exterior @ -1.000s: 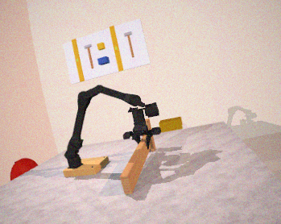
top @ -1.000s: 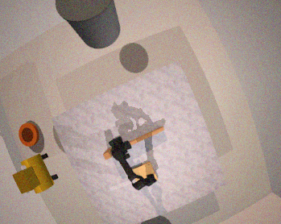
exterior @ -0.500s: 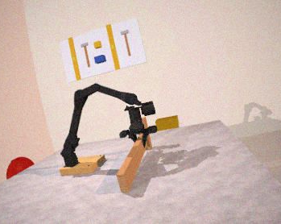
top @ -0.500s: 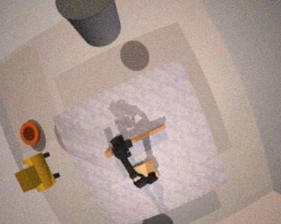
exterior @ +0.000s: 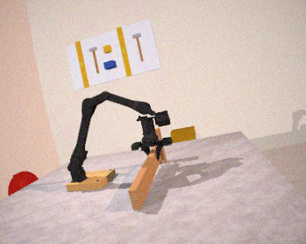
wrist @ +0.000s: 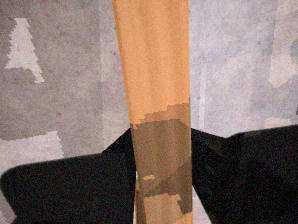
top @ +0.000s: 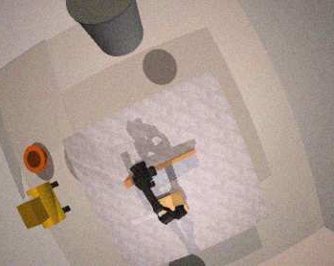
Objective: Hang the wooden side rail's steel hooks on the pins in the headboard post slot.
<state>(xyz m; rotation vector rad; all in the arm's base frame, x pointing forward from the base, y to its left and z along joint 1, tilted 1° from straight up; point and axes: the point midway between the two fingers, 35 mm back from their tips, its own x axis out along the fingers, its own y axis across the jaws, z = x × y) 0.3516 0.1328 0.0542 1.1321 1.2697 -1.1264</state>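
My gripper tip is now 120 mm to the right of the wooden headboard post, 40 mm below it and 10 mm past it.
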